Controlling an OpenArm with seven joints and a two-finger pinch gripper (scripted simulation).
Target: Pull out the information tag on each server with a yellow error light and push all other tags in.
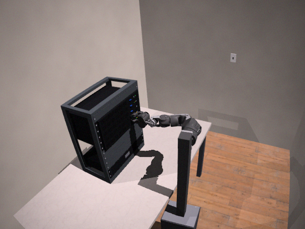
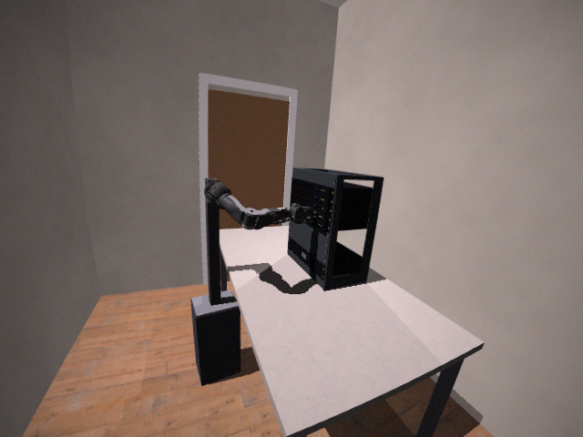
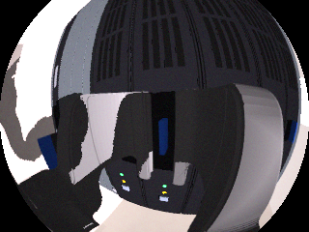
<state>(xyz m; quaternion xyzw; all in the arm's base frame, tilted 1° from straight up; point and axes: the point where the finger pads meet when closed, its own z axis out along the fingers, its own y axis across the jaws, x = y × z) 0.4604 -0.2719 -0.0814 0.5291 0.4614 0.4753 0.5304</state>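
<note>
Right now my hand is 40 mm above the white information tag and 10 mm past it.
</note>
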